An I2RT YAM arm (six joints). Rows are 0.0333 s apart.
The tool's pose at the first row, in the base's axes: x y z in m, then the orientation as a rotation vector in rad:
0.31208, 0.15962, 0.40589, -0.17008, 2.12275, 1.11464
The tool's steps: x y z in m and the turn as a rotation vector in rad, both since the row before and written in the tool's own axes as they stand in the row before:
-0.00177, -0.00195, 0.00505, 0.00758, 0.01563, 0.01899
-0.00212, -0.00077, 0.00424, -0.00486, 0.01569, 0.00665
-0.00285, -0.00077, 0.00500, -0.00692, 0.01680, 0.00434
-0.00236, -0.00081, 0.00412, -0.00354, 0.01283, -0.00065
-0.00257, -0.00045, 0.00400, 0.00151, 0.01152, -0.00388
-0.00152, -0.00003, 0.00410, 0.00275, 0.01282, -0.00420
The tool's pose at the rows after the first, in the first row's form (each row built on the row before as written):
0.31691, 0.16190, 0.40390, -0.15587, 2.14627, 1.11952
0.32105, 0.16421, 0.40311, -0.16034, 2.15952, 1.13089
0.32609, 0.16700, 0.40242, -0.16889, 2.17190, 1.14341
0.33028, 0.16925, 0.40169, -0.17893, 2.18101, 1.14883
0.33440, 0.17164, 0.40135, -0.18949, 2.19062, 1.14665
0.33756, 0.17456, 0.40058, -0.20069, 2.20189, 1.14304

